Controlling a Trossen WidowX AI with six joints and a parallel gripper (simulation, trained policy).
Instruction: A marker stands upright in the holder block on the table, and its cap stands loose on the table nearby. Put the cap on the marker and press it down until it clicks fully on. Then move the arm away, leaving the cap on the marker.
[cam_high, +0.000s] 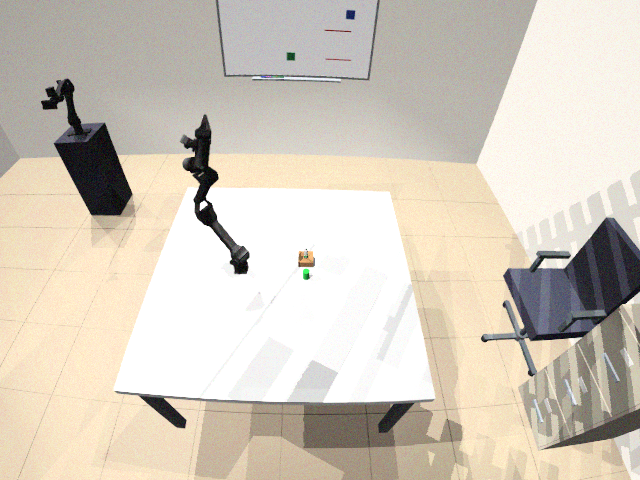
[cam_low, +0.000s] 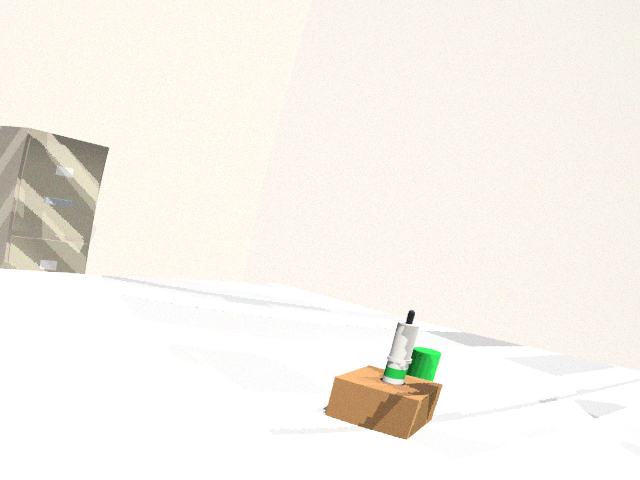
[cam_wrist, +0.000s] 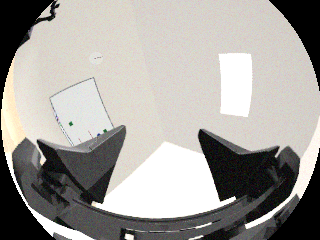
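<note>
Now: the green cap 69 cm below my gripper tip, 42 cm ahead of it and 23 cm to the right of it. From my gripper tip the other things lie so: white marker (65 cm below, 42 cm ahead, 13 cm to the right); then orange holder block (70 cm below, 42 cm ahead, 13 cm to the right).
</note>
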